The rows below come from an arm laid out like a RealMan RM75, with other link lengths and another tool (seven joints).
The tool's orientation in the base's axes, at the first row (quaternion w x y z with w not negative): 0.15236 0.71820 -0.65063 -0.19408
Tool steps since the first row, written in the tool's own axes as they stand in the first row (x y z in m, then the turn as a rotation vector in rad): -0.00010 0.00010 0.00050 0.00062 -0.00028 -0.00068; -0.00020 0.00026 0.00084 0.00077 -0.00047 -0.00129; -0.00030 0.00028 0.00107 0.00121 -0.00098 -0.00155; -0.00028 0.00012 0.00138 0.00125 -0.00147 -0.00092; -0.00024 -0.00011 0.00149 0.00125 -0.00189 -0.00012; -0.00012 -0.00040 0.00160 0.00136 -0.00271 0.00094; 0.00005 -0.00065 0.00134 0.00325 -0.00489 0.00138; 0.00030 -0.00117 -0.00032 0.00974 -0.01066 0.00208; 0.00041 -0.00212 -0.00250 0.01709 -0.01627 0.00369; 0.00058 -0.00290 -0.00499 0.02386 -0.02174 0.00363; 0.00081 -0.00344 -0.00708 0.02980 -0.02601 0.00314
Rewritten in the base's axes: -0.00033 0.00011 -0.00038 0.00062 -0.00061 0.00042; -0.00064 0.00020 -0.00060 0.00109 -0.00076 0.00085; -0.00078 0.00030 -0.00078 0.00169 -0.00115 0.00080; -0.00079 0.00031 -0.00113 0.00182 -0.00112 0.00001; -0.00063 0.00030 -0.00134 0.00181 -0.00104 -0.00089; -0.00042 0.00022 -0.00158 0.00203 -0.00103 -0.00221; -0.00007 0.00006 -0.00149 0.00388 -0.00266 -0.00378; 0.00120 -0.00018 -0.00029 0.00910 -0.00847 -0.00764; 0.00308 -0.00026 0.00116 0.01382 -0.01512 -0.01229; 0.00496 -0.00043 0.00297 0.01916 -0.02126 -0.01536; 0.00645 -0.00068 0.00453 0.02360 -0.02672 -0.01742
